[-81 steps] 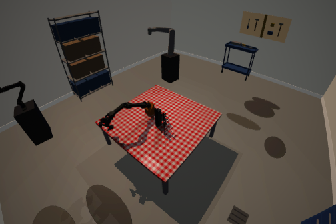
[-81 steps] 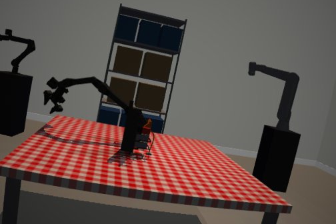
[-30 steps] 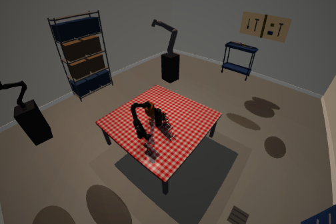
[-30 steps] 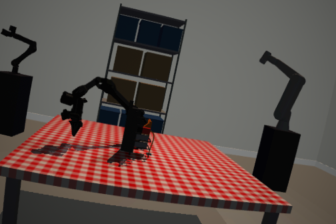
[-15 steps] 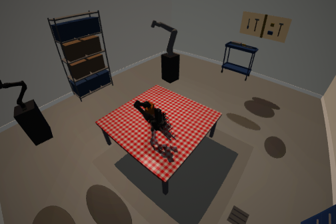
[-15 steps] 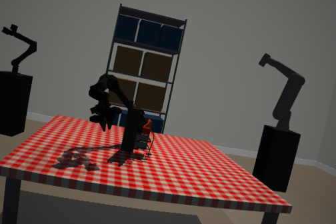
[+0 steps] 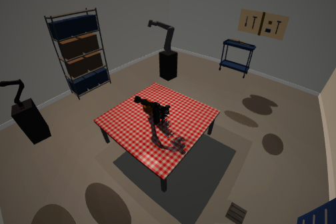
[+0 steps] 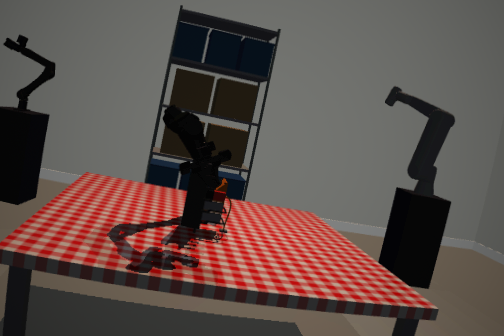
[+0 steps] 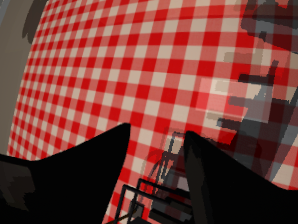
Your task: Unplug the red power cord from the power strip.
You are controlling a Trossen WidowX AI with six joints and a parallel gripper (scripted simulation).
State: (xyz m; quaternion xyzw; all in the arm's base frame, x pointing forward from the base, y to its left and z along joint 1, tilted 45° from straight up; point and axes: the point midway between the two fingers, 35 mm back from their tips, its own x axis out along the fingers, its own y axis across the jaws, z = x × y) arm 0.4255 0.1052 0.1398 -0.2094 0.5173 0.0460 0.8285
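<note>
My gripper tip is now 180 mm past the red plug, 10 mm to the right of it and 60 mm above it.
</note>
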